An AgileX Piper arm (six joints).
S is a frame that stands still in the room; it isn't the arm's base.
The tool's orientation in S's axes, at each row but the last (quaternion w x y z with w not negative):
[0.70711, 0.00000, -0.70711, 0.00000]
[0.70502, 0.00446, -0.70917, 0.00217]
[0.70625, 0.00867, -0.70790, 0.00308]
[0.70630, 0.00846, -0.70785, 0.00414]
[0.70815, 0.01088, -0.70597, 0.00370]
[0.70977, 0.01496, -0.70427, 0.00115]
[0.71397, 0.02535, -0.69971, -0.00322]
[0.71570, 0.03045, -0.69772, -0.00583]
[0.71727, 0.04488, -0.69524, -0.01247]
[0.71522, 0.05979, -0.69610, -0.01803]
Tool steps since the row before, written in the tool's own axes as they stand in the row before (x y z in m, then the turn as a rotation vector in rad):
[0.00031, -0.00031, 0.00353, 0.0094, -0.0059, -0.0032]
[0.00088, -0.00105, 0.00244, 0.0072, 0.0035, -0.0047]
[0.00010, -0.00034, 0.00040, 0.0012, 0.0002, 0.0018]
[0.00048, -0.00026, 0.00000, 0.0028, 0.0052, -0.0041]
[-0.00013, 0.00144, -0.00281, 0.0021, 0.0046, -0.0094]
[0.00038, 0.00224, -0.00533, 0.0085, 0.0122, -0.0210]
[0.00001, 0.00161, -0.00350, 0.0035, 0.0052, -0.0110]
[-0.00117, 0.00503, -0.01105, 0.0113, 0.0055, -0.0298]
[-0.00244, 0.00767, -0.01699, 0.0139, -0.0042, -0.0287]
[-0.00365, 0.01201, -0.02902, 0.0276, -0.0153, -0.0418]
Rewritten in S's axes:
[-0.00353, -0.00031, 0.00031, 0.0032, -0.0059, 0.0094]
[-0.00244, -0.00108, 0.00086, 0.0046, 0.0035, 0.0072]
[-0.00039, -0.00035, 0.00010, -0.0018, 0.0002, 0.0012]
[0.00000, -0.00026, 0.00048, 0.0040, 0.0053, 0.0028]
[0.00278, 0.00150, -0.00012, 0.0093, 0.0048, 0.0021]
[0.00528, 0.00235, 0.00038, 0.0208, 0.0125, 0.0086]
[0.00345, 0.00172, 0.00001, 0.0109, 0.0054, 0.0035]
[0.01084, 0.00547, -0.00118, 0.0299, 0.0060, 0.0108]
[0.01654, 0.00863, -0.00230, 0.0293, -0.0039, 0.0127]
[0.02816, 0.01407, -0.00299, 0.0434, -0.0157, 0.0247]

